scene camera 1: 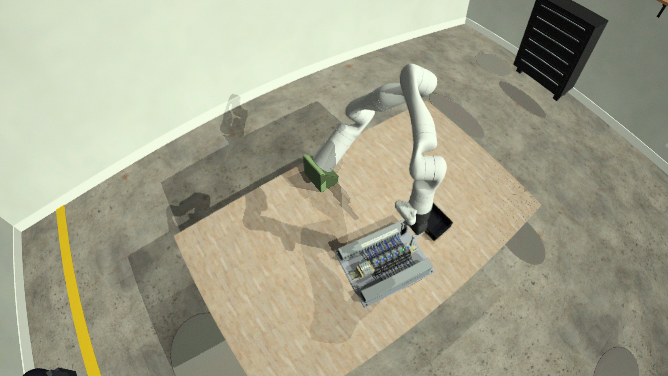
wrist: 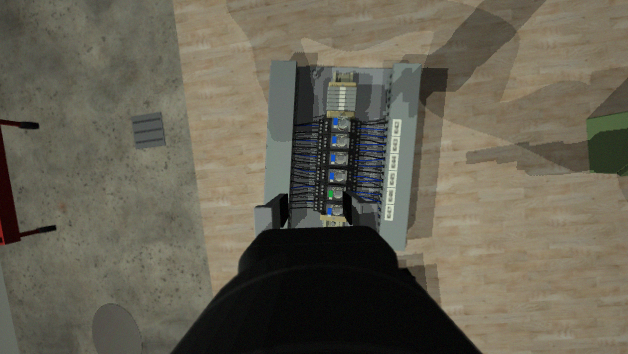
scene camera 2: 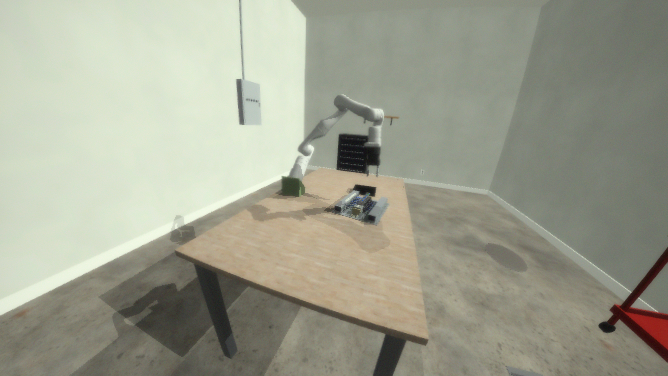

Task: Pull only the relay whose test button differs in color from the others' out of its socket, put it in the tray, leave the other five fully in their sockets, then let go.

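Frame: origin at the arm's base, x ahead, y left, z up, level; millimetres.
Seen in the pictures: gripper, fingertip midpoint: (scene camera 1: pixel 407 239) (wrist: pixel 315 203) (scene camera 2: pixel 372 176); arm's base, origin of the base link: (scene camera 1: pixel 322 165) (scene camera 2: pixel 294 182).
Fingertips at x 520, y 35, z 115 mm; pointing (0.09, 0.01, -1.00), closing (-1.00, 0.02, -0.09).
Pixels of each thing's top centre, then the offset from my fingertips to it. "spot": a spot on its surface instead.
- relay with the green test button, middle of its top: (wrist: pixel 335 194) (scene camera 1: pixel 400 248) dx -21, dy +10, dz -123 mm
- top relay, middle of its top: (wrist: pixel 340 121) dx -34, dy -99, dz -123 mm
- bottom relay, middle of its top: (wrist: pixel 334 211) dx -17, dy +37, dz -123 mm
- black tray, surface spot: (scene camera 1: pixel 439 221) spot: dx -45, dy +259, dz -190 mm
The relay with the green test button (wrist: pixel 336 194) (scene camera 1: pixel 402 250) sits in the row, fifth from the top in the wrist view. The other relays show blue buttons: the top relay (wrist: pixel 341 124), several between, and the bottom relay (wrist: pixel 335 211). All six appear seated in their sockets. My gripper (wrist: pixel 315 203) (scene camera 2: pixel 373 175) is open and empty, high above the panel's end nearest the tray. In the wrist view, its right finger overlaps the right edge of the green-button and bottom relays. The black tray (scene camera 1: pixel 439 221) (scene camera 2: pixel 365 190) stands beside the panel and looks empty.
Grey wiring ducts (wrist: pixel 281 110) (wrist: pixel 402 150) flank the relay row, with black and blue wires between. Labels run along the right duct. Beige terminal blocks (wrist: pixel 341 97) stand at the row's far end. The arm's green base mount (scene camera 1: pixel 320 175) (scene camera 2: pixel 292 186) stands at the table edge.
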